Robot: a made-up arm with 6 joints.
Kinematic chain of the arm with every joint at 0, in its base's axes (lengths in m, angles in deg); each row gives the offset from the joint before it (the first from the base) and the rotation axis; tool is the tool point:
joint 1: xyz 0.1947 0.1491 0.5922 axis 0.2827 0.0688 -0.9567
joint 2: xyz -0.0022 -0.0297 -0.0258 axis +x
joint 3: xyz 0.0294 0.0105 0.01 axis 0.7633 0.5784 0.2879
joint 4: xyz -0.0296 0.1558 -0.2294 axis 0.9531 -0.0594 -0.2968
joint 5: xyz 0.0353 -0.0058 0 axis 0.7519 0.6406 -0.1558
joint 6: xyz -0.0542 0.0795 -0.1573 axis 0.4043 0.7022 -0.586
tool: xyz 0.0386 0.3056 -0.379
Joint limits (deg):
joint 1: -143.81..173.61
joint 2: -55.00..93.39
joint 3: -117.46..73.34
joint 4: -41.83..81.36
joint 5: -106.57..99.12
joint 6: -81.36..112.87
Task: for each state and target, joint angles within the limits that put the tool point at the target. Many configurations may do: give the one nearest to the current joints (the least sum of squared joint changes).
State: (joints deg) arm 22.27 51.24 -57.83 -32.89 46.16 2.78
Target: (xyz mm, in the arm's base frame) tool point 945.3 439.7 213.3
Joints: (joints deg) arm 37.99 52.52 -68.05 -19.02 57.16 6.94
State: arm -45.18 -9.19 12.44 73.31 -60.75 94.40
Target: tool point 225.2 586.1 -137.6
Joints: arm -49.24 -19.78 10.77 55.62 -65.11 82.54
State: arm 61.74 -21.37 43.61 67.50 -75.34 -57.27
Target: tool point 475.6 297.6 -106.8
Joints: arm 55.04 -31.45 60.46 64.46 -99.63 -64.58
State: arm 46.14 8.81 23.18 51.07 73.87 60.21
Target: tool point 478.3 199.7 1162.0
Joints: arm 47.17 18.21 29.64 33.53 59.89 53.91
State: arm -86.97 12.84 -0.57 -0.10 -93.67 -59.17
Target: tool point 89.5 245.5 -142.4
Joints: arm -115.43 -5.33 43.71 1.98 -89.98 -55.91
